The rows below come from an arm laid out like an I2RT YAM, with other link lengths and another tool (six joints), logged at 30 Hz.
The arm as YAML. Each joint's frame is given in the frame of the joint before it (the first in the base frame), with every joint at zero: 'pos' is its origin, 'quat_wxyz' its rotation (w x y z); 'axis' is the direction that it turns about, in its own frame. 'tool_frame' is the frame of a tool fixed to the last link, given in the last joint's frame.
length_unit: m
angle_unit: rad
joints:
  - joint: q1
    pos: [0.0, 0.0, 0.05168]
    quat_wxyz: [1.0, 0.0, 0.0, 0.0]
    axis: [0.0, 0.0, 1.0]
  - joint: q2
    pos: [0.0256, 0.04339, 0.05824]
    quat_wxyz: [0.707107, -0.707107, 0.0, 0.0]
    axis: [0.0, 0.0, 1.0]
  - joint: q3
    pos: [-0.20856, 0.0, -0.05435]
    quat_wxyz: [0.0, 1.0, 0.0, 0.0]
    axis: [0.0, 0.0, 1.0]
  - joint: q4
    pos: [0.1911, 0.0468, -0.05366]
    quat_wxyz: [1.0, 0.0, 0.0, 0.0]
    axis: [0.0, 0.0, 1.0]
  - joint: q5
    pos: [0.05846, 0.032, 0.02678]
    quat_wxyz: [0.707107, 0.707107, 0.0, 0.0]
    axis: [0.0, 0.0, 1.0]
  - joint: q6
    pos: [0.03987, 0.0, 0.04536]
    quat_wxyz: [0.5, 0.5, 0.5, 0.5]
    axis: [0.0, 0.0, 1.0]
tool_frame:
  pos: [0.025, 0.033, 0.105]
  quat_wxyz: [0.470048, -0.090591, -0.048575, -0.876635]
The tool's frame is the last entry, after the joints.
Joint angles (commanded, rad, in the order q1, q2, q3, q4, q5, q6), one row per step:
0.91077, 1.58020, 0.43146, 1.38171, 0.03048, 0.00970
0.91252, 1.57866, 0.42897, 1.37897, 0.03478, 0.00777
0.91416, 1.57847, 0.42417, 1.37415, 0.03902, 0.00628
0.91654, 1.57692, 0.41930, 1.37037, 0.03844, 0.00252
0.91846, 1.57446, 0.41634, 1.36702, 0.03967, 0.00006
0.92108, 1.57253, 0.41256, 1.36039, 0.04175, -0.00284
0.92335, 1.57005, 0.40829, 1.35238, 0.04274, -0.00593
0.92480, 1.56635, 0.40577, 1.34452, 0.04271, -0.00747
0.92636, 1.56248, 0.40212, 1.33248, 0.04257, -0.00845
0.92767, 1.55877, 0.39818, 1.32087, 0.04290, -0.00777
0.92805, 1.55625, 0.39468, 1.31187, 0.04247, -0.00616
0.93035, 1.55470, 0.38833, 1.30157, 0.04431, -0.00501
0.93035, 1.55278, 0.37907, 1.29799, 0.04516, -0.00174
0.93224, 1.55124, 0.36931, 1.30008, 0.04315, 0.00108
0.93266, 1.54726, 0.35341, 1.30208, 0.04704, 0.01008
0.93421, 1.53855, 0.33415, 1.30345, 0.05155, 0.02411
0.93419, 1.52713, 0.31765, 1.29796, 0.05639, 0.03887
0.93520, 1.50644, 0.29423, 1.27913, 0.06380, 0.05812
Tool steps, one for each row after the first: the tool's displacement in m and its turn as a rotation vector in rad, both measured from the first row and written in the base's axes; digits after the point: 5 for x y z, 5 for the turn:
-0.00031, -0.00049, -0.00086, -0.00351, 0.00159, -0.00288
-0.00078, -0.00123, -0.00337, -0.01134, 0.00698, -0.00570
-0.00192, -0.00140, -0.00514, -0.01940, 0.00835, -0.00358
-0.00263, -0.00164, -0.00595, -0.02385, 0.00904, -0.00339
-0.00352, -0.00193, -0.00787, -0.03215, 0.01231, -0.00339
-0.00449, -0.00229, -0.01004, -0.04179, 0.01603, -0.00269
-0.00524, -0.00251, -0.01125, -0.04810, 0.01885, -0.00149
-0.00618, -0.00288, -0.01365, -0.05819, 0.02514, 0.00009
-0.00709, -0.00337, -0.01616, -0.06722, 0.03278, 0.00130
-0.00777, -0.00386, -0.01838, -0.07425, 0.03991, 0.00248
-0.00904, -0.00460, -0.02211, -0.08547, 0.05003, 0.00327
-0.01009, -0.00604, -0.02532, -0.09209, 0.05918, 0.00307
-0.01190, -0.00675, -0.02761, -0.09550, 0.06462, 0.00746
-0.01362, -0.00926, -0.03127, -0.09743, 0.07793, 0.00560
-0.01617, -0.01211, -0.03476, -0.09559, 0.09461, 0.00499
-0.01814, -0.01512, -0.03795, -0.09426, 0.11273, 0.00245
-0.02140, -0.01966, -0.04337, -0.09865, 0.14094, -0.00137

